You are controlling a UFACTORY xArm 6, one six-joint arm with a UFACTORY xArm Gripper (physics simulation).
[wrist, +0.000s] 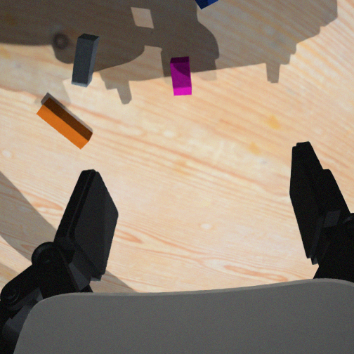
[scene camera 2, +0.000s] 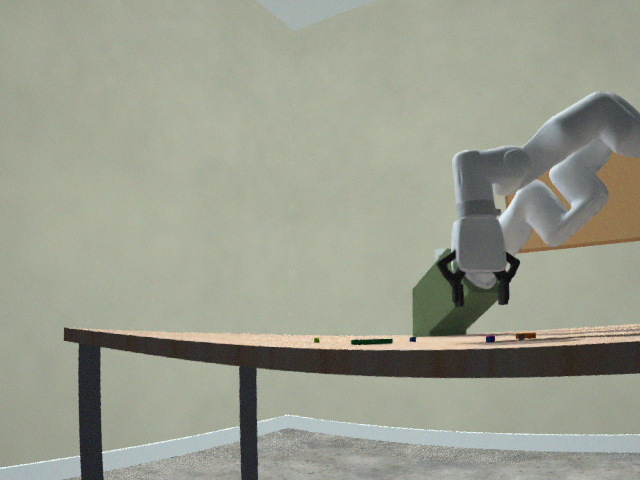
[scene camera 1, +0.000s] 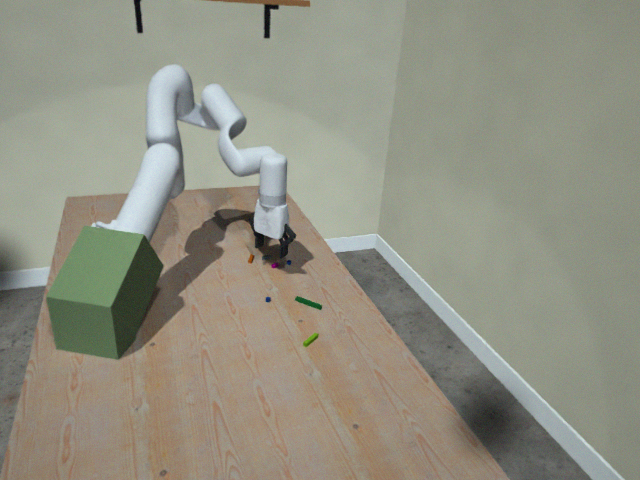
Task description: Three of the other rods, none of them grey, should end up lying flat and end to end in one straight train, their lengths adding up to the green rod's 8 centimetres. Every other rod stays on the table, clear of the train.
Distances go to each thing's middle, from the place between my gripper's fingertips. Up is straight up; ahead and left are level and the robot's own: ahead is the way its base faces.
Now: the magenta rod (wrist: 180, 68) 60 mm below my hand, 20 mm to the left of it and 10 mm ahead of it. Also, from my hand: grey rod (wrist: 85, 53) (70 mm to the left, 60 mm below, 20 mm behind); then orange rod (wrist: 51, 112) (60 mm to the left, 60 mm below, 60 mm behind).
